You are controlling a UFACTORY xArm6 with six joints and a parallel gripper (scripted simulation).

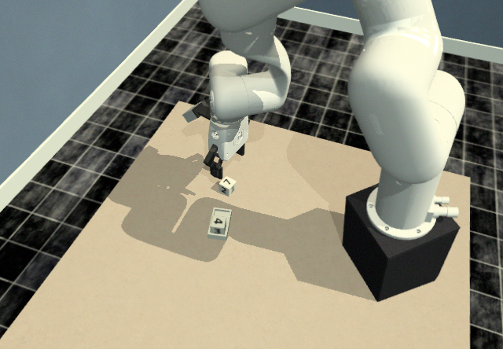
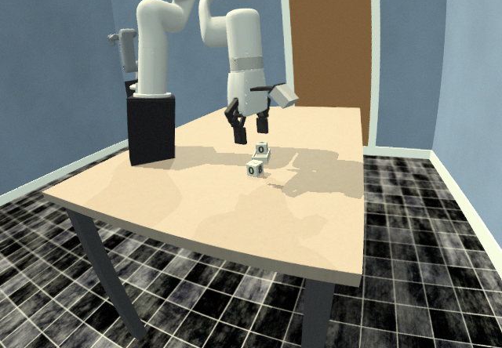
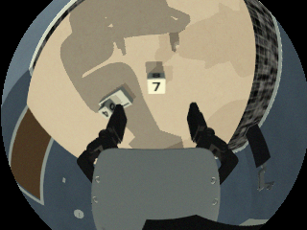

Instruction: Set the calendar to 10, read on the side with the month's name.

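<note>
Right now the white cube is 9 cm below my hand. From my hand the other things lie so: tray: 1 cm behind, 11 cm to the left, 10 cm below.
</note>
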